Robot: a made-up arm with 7 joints.
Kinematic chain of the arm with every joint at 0, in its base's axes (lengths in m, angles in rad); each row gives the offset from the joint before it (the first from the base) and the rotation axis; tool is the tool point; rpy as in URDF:
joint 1: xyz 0 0 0.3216 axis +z
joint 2: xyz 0 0 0 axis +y
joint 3: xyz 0 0 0.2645 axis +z
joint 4: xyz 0.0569 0 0 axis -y
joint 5: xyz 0.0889 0 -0.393 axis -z
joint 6: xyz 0 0 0 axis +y
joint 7: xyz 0.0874 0 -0.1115 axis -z
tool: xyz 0 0 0 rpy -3.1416 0 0
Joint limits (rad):
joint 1: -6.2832..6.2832
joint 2: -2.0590..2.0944
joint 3: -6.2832..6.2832
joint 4: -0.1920..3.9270
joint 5: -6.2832..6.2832
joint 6: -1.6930..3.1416
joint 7: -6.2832..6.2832
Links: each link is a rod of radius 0.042 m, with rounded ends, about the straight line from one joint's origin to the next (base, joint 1, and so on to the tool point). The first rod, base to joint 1, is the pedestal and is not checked.
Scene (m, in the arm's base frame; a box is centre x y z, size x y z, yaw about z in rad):
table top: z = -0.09
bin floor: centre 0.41 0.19 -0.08 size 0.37 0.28 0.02 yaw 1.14
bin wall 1: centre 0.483 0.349 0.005 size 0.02 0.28 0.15 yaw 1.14
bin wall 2: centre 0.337 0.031 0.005 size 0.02 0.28 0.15 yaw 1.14
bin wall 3: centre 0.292 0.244 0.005 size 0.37 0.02 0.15 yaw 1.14
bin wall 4: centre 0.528 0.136 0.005 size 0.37 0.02 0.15 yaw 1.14
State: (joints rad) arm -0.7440 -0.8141 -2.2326 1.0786 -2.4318 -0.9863 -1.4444
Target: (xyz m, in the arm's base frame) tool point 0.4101 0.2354 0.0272
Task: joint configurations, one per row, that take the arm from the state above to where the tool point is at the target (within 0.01 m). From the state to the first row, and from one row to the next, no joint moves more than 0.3 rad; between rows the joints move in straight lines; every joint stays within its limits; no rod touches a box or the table.
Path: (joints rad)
1: -0.9695 -0.7780 -2.4934 1.1259 -2.4803 -0.9396 -1.4444
2: -1.1949 -0.7419 -2.7542 1.1732 -2.5288 -0.8928 -1.4444
3: -1.4204 -0.7058 -3.0151 1.2205 -2.5773 -0.8461 -1.4444
4: -1.6459 -0.6697 -3.2759 1.2678 -2.6258 -0.7993 -1.4444
5: -1.8713 -0.6336 -3.5367 1.3151 -2.6743 -0.7526 -1.4444
6: -2.0968 -0.5975 -3.7975 1.3624 -2.7228 -0.7059 -1.4444
7: -2.1154 -0.8116 -3.7461 1.4243 -2.6891 -0.5546 -1.4444
8: -2.1340 -1.0257 -3.6947 1.4863 -2.6554 -0.4033 -1.4444

